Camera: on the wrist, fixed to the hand. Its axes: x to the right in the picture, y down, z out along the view.
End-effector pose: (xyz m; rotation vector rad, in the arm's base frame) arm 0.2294 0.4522 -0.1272 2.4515 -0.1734 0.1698
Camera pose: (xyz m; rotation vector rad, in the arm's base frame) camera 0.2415 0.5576 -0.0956 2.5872 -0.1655 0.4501
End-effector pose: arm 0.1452 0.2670 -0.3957 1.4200 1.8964 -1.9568
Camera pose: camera 0.1504 0.3602 -0.3362 -1.6489 -1.6679 1.9659
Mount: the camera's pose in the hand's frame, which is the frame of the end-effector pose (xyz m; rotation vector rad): 0.0086 -0.0637 -0.0901 0.1737 0.1805 0.0654
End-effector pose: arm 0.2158 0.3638 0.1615 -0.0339 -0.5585 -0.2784
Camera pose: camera 0.2523 0.2907 0.0868 0.1397 -0.3996 -0.1664
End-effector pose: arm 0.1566 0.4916 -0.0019 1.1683 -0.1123 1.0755
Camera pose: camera 0.1683 0.5685 -0.0807 1.2229 0.0861 1.2630
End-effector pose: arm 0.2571 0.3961 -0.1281 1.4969 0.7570 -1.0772
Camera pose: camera 0.2238 0.4963 -0.1613 1.7730 0.7479 -0.9878
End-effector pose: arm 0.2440 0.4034 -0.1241 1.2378 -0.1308 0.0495
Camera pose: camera 0.2660 0.4674 -0.2117 1.3957 -0.0099 0.2328
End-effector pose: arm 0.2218 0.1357 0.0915 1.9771 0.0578 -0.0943
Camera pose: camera 0.2286 0.2437 0.0681 2.1549 0.1051 0.1260
